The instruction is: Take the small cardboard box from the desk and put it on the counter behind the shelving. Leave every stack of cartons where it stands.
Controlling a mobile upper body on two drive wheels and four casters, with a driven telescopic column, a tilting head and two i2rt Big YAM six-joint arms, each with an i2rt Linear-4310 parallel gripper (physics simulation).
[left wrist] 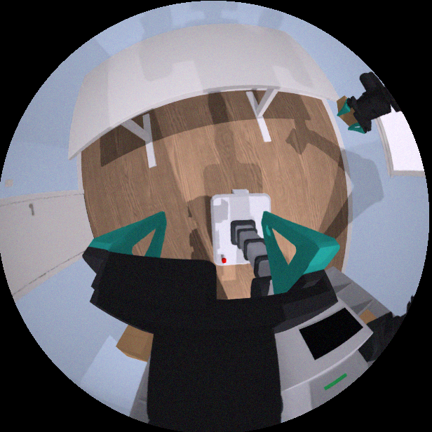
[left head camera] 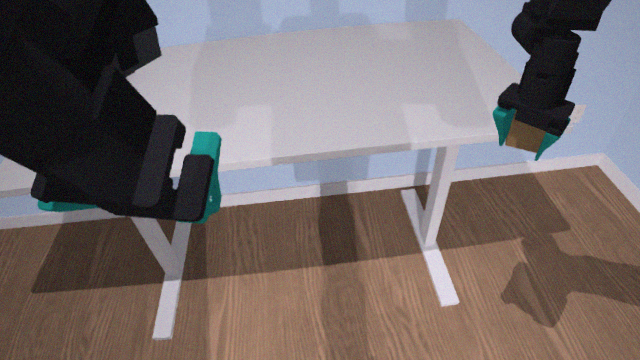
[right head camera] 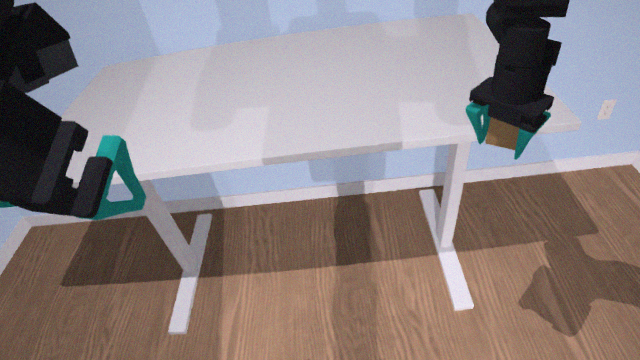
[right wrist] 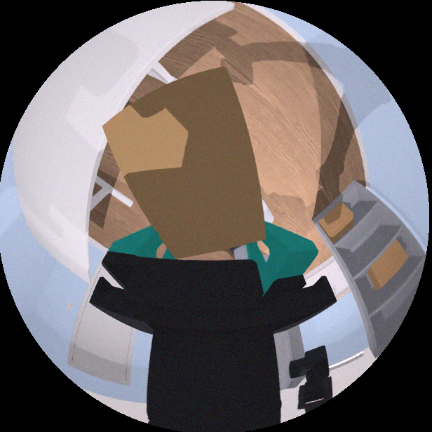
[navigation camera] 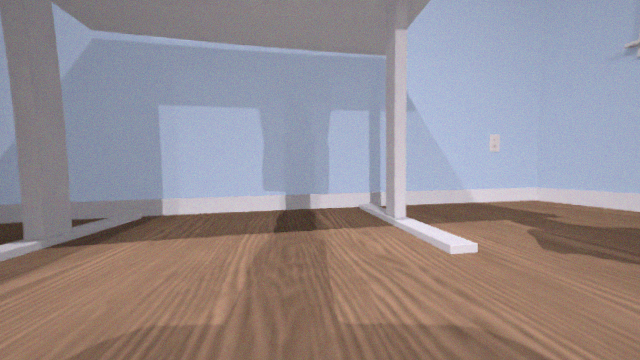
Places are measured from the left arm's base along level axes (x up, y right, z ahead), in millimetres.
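Pixels of known places: left gripper, fingertip midpoint: (left head camera: pixel 169 200) (right head camera: pixel 103 199); right gripper, fingertip midpoint: (left head camera: pixel 518 151) (right head camera: pixel 498 149).
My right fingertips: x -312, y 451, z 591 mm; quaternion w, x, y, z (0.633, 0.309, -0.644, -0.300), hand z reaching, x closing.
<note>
Ahead of a thing's pixels: the offset from my right fingertips to its middle. "spot": to the spot under its first point. Level surfaces: height alone.
The small cardboard box @(dx +23, dy +26, dz +48 mm) (left head camera: pixel 525 136) (right head camera: pixel 501 134) (left wrist: pixel 341 103) (right wrist: pixel 210 165) is held in the air between the teal fingers of my right gripper (left head camera: pixel 520 151) (right head camera: pixel 499 150) (right wrist: pixel 212 217). In the head views it appears by the right part of the front edge of the white desk @(dx -143 mm) (left head camera: pixel 325 90) (right head camera: pixel 320 90) (left wrist: pixel 200 60) (right wrist: pixel 55 115), apart from the desk top. My left gripper (left head camera: pixel 132 207) (right head camera: pixel 70 205) (left wrist: pixel 213 216) is open and empty, at the left in the head views. I cannot make out the counter behind the shelving.
Grey shelving (right wrist: pixel 367 320) at the right of the right wrist view holds cartons (right wrist: pixel 342 222) (right wrist: pixel 387 265). Another carton (left wrist: pixel 135 342) shows at the lower left of the left wrist view. A desk leg @(spot: dx -755, dy +65, dz +599 mm) (left head camera: pixel 434 200) (right head camera: pixel 452 200) (navigation camera: pixel 396 125) has a long foot (navigation camera: pixel 440 237) on the floor. A wall stands behind the desk.
</note>
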